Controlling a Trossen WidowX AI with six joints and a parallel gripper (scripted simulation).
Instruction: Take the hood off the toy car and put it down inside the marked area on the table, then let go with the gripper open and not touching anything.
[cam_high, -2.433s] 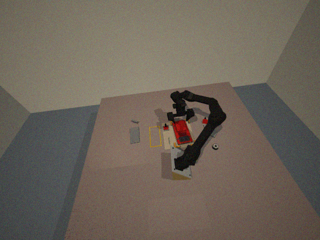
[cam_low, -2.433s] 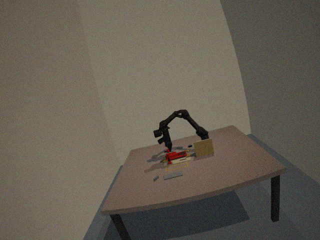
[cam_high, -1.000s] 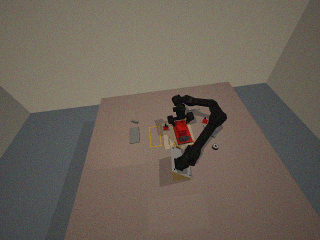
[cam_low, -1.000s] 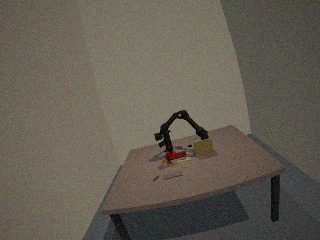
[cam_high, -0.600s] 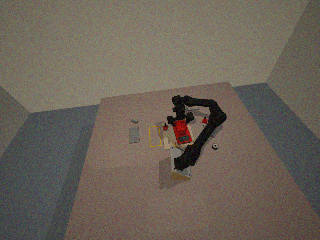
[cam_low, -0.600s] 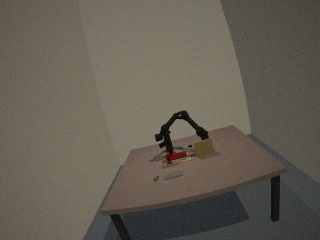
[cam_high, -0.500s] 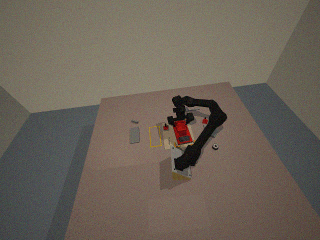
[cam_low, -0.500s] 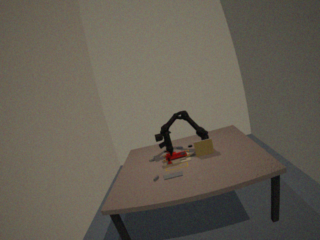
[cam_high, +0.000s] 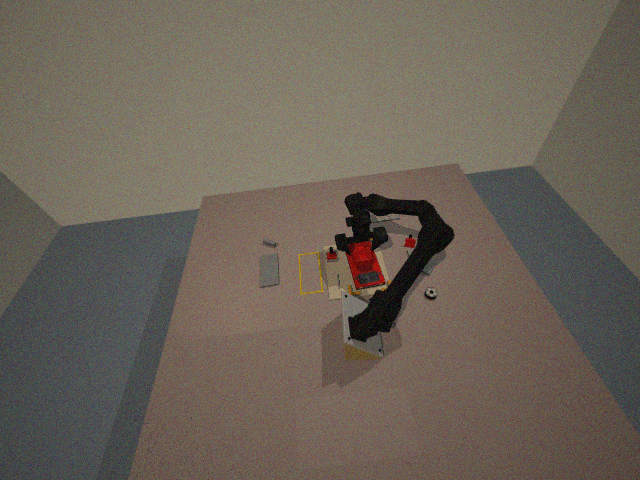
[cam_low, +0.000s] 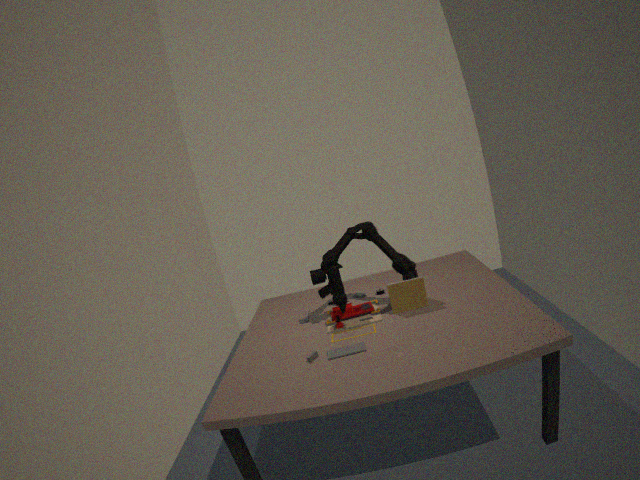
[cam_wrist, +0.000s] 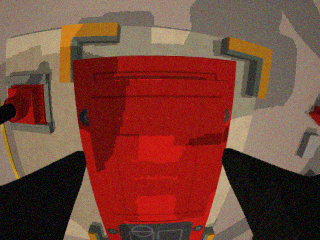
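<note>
Right now my gripper tip is 4 cm past the beige fixture plate, 3 cm above it and 1 cm to the right of it. The rest, counted from my gripper tip: red hood: right at my gripper tip.
</note>
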